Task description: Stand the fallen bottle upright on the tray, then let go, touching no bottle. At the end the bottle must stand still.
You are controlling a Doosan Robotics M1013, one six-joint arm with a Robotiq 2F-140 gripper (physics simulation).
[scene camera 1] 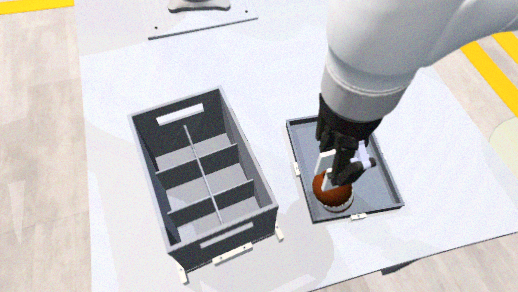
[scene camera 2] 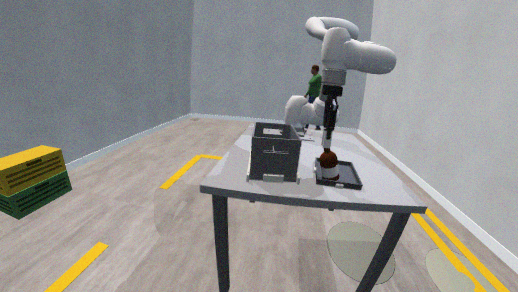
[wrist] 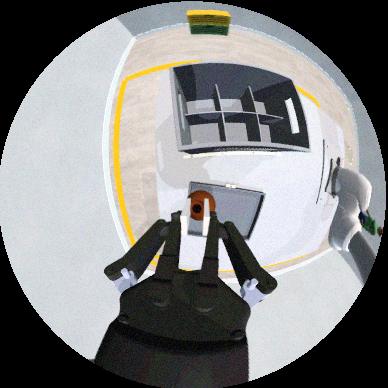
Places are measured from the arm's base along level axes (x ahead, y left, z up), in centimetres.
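Where they show: gripper, fingertip midpoint: [scene camera 1: 326,179] [scene camera 2: 325,146] [wrist: 196,205]; arm's base, origin of the base link: [wrist: 333,179].
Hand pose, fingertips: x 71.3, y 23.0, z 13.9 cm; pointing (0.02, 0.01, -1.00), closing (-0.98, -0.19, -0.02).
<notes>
Things, the pixels of their top centre, and the offset from my fingertips.
- brown bottle, middle of its top: [scene camera 1: 340,170] [wrist: 198,220] [scene camera 2: 332,143] dx -0.9, dy +2.4, dz +1.5 cm
- dark grey crate, middle of its top: [scene camera 1: 198,157] [wrist: 252,95] [scene camera 2: 275,129] dx -5.5, dy -22.2, dz +2.3 cm
The brown bottle [scene camera 1: 332,191] [scene camera 2: 329,164] [wrist: 206,198] with a white label stands about upright in the near left corner of the grey tray [scene camera 1: 301,145] [scene camera 2: 351,176] [wrist: 237,210], as scene camera 1 shows it. Its base is at or very near the tray floor; whether it touches cannot be told. My gripper [scene camera 1: 324,175] [scene camera 2: 327,145] [wrist: 196,205] points down from above and is shut on the bottle's neck, between its white finger pads. The fingers partly hide the neck in scene camera 1. The dark neck opening shows in the wrist view.
A dark grey crate [scene camera 1: 260,223] [scene camera 2: 275,166] [wrist: 267,82] with dividers stands left of the tray, rising higher than its rim. Another white arm [scene camera 2: 298,111] [wrist: 351,186] is at the table's far end. A person [scene camera 2: 314,86] in green stands behind it. Yellow and green boxes [scene camera 2: 35,170] [wrist: 208,22] lie beyond the table.
</notes>
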